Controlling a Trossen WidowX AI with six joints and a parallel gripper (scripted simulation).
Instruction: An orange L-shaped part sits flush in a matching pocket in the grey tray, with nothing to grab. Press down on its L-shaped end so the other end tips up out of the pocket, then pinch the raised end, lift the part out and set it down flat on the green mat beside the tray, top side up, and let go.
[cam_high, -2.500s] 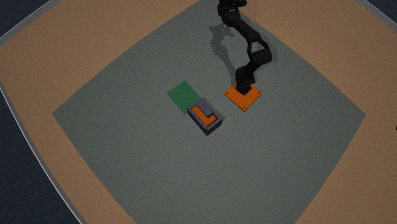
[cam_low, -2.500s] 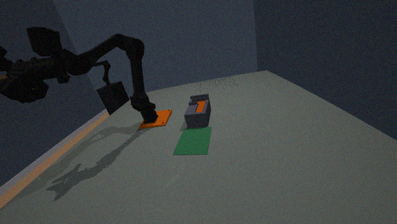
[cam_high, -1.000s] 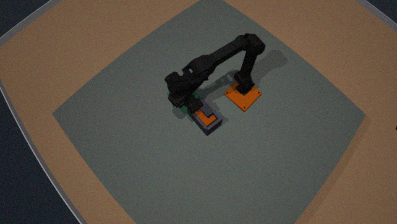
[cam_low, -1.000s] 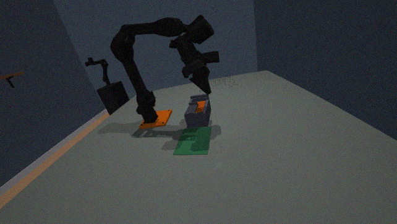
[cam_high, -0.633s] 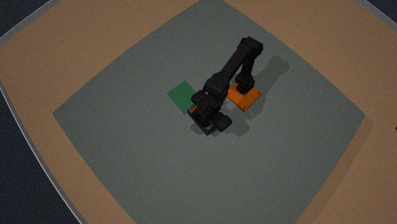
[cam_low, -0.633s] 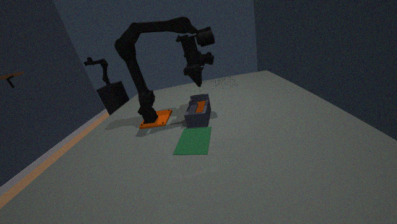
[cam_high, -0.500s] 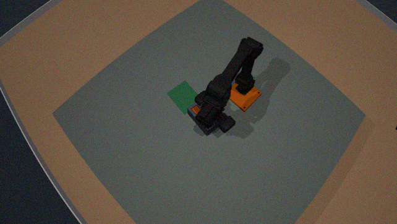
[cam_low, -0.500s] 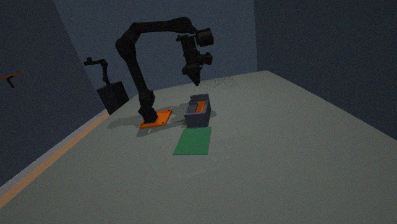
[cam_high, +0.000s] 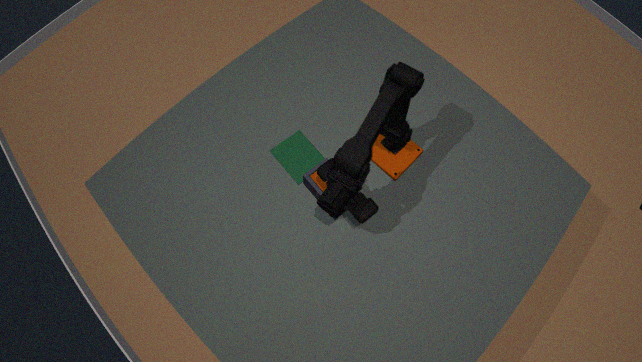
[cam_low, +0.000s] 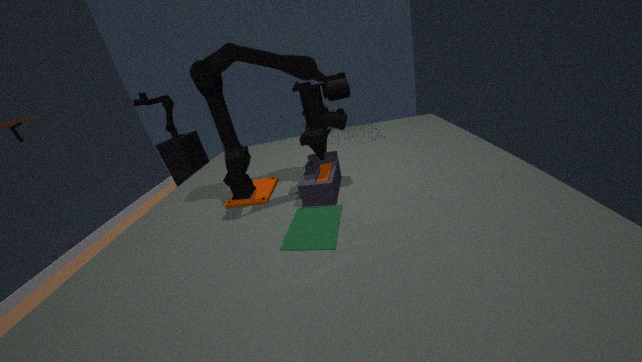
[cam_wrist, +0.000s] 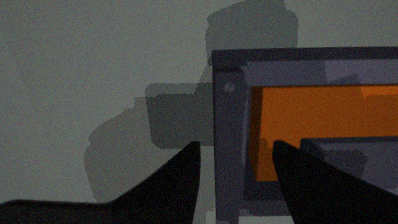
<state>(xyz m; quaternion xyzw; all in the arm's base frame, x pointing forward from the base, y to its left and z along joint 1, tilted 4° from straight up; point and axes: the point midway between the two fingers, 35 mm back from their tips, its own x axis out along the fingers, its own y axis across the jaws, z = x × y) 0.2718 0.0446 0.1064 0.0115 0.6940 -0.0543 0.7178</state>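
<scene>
The orange L-shaped part is 5 cm to the right of my gripper tip, 3 cm below it and 1 cm behind it. The rest, counted from my gripper tip: green mat 22 cm to the right, 9 cm below, 2 cm behind.
</scene>
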